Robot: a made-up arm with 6 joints.
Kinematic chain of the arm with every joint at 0, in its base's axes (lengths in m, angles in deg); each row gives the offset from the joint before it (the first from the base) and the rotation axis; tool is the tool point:
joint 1: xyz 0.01 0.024 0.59 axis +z
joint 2: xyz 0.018 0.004 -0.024 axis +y
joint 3: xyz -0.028 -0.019 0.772 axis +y
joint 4: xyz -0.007 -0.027 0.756 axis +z
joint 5: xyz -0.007 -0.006 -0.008 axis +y
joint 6: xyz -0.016 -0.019 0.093 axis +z
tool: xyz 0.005 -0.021 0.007
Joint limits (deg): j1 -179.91..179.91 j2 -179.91..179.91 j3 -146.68..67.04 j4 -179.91..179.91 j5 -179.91..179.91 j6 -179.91..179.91
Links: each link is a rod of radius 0.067 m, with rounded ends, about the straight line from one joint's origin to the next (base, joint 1, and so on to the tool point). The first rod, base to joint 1, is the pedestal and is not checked.
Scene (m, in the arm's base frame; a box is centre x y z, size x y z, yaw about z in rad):
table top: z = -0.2
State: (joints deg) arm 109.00 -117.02 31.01 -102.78 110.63 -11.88
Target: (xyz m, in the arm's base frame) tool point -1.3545 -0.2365 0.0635
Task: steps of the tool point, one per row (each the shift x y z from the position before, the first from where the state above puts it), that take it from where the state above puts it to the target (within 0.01 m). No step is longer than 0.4 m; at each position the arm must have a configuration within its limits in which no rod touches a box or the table.
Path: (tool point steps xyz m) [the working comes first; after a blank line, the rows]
Joints at the target: 6.06 -117.28 23.98 -109.13 106.30 -12.58
Straight joint move there: clear.

1: -0.3425 -0.1026 -0.0149
2: -0.3571 -0.0119 -0.0149
3: -0.3486 0.0798 -0.0150
4: -0.3163 0.1660 -0.0152
5: -0.2635 0.2412 -0.0149
6: -0.1931 0.3000 -0.0148
7: -0.1100 0.3394 -0.0151

